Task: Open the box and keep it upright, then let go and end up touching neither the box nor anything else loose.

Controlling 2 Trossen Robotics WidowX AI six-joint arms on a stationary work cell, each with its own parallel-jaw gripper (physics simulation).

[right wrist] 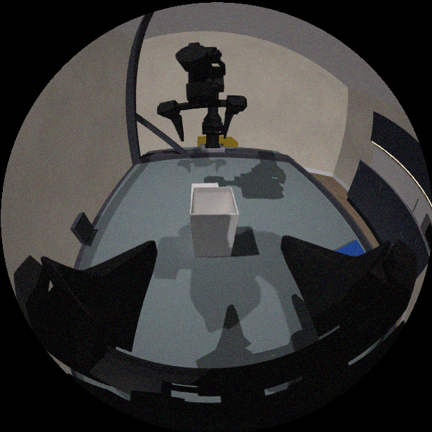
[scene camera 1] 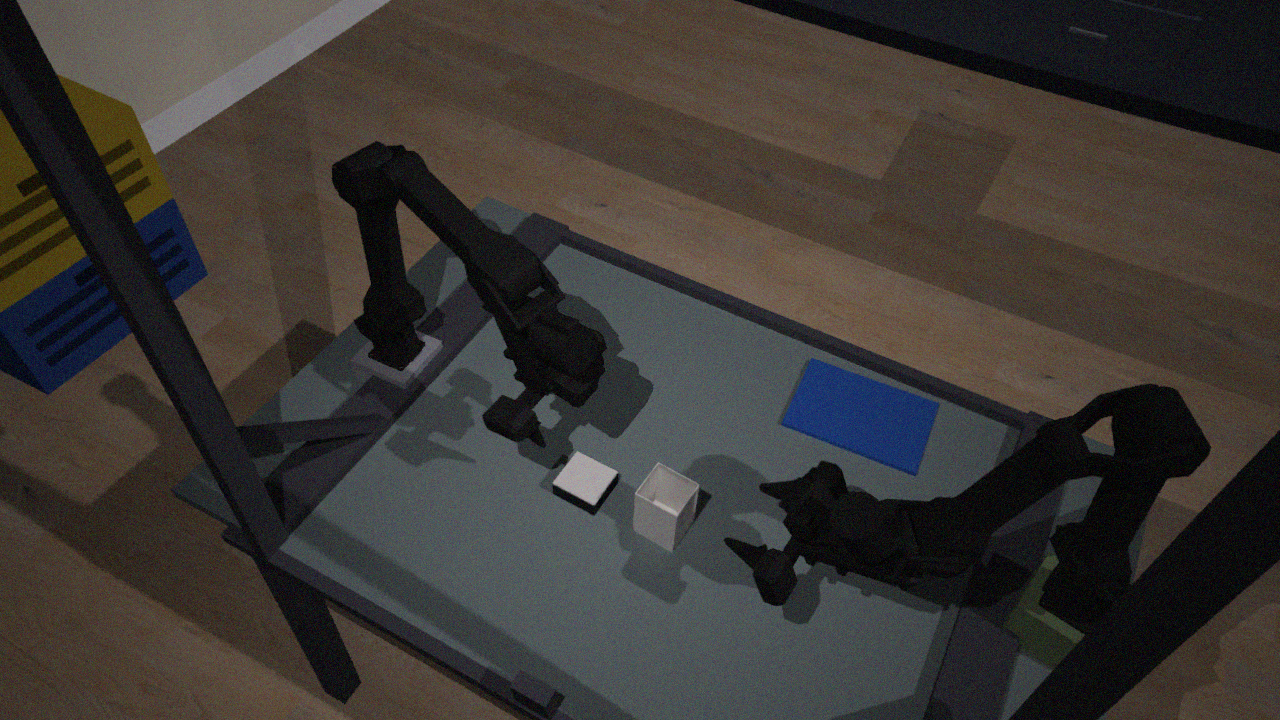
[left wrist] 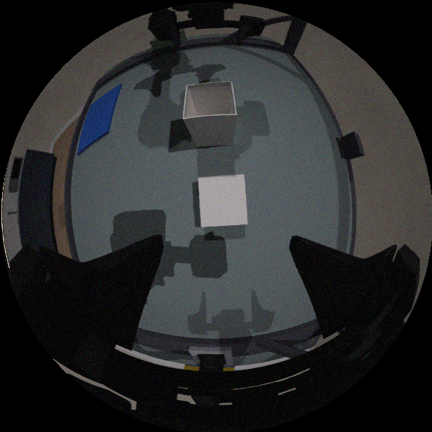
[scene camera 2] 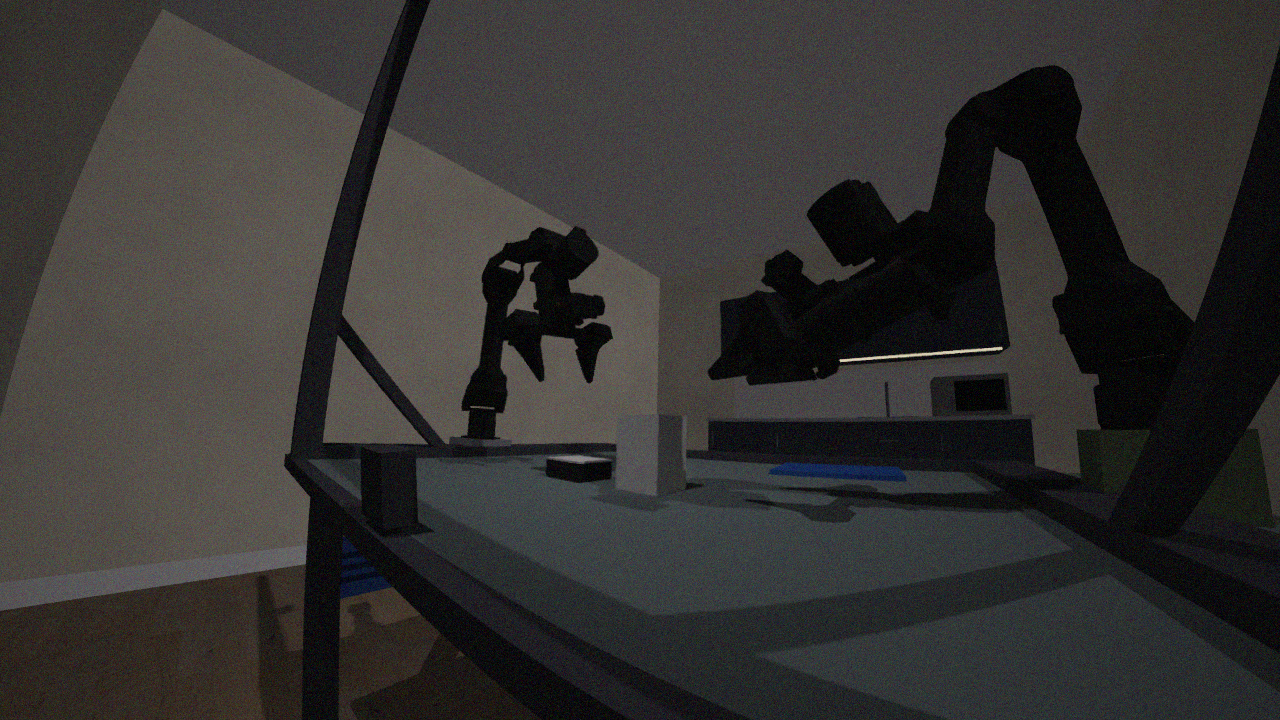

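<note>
An open, hollow light-grey box stands upright on the table, its open side up. Its pale lid lies apart from it on the table, flat, white face up with dark sides, left of the box in scene camera 1. My left gripper is open and empty, raised above the table on the lid's far side from the box, touching neither. My right gripper is open and empty, raised and clear of the box at its right in scene camera 1.
A flat blue panel lies near the table's far edge. A small dark block sits at the near edge. A green block is by the right arm's base. Dark frame posts stand at the corners.
</note>
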